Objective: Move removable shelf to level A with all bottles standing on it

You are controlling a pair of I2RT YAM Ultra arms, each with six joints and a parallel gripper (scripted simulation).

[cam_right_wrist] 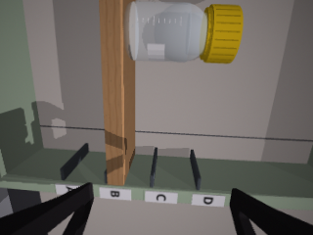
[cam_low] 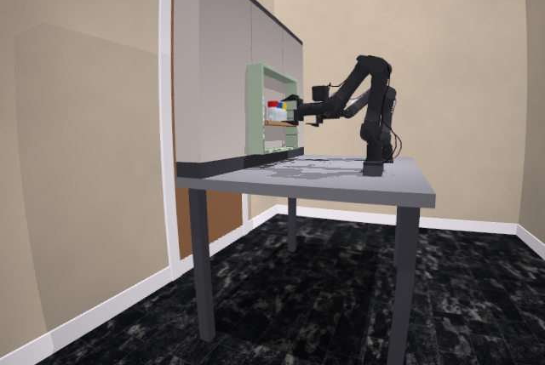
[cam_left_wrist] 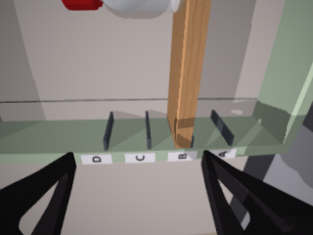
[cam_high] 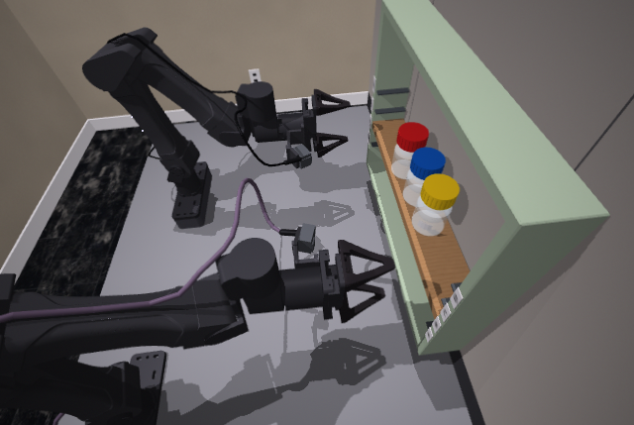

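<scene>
Right now my left hand is 9 cm short of the rack slot, 6 cm to the right of it and 6 cm above it. Also, from my left hand: green wall rack 13 cm ahead, 17 cm to the right, 1 cm above; wooden shelf 12 cm ahead, 18 cm to the right, 5 cm below; red-capped bottle 11 cm ahead, 11 cm to the right, 1 cm above.
Now: right hand 10 cm short of the yellow-capped bottle, 12 cm to the right of it and 1 cm below it. From my right hand the other things lie so: green wall rack: 10 cm ahead, 19 cm to the left, 1 cm above; then blue-capped bottle: 10 cm ahead, 18 cm to the left, 1 cm above; then wooden shelf: 10 cm ahead, 19 cm to the left, 5 cm below.
</scene>
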